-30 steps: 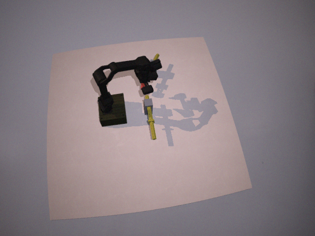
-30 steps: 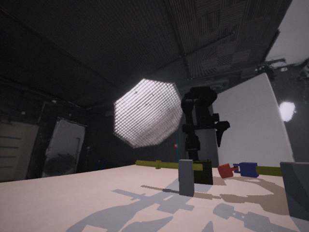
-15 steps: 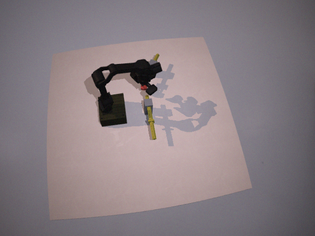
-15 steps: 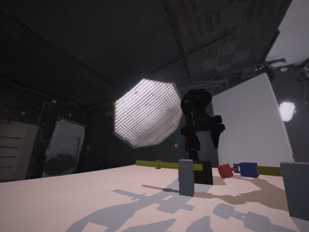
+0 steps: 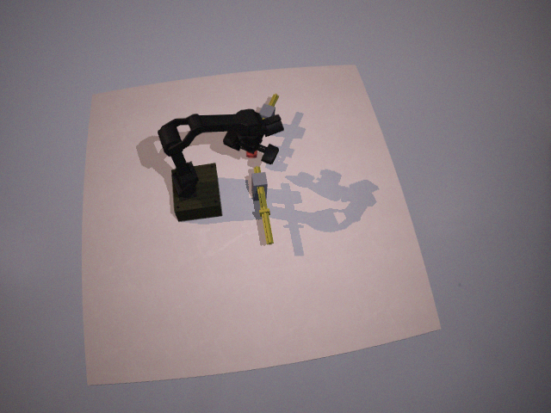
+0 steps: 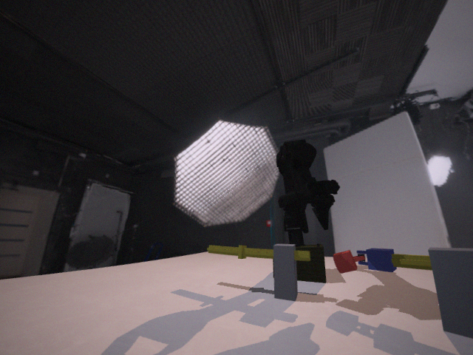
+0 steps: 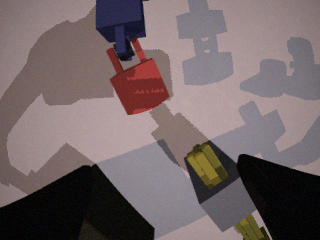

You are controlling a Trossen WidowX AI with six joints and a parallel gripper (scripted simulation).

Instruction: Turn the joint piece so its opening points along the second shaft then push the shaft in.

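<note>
Right now my gripper tip is 20 mm short of the red joint piece, 60 mm to the right of it and 70 mm above it.
</note>
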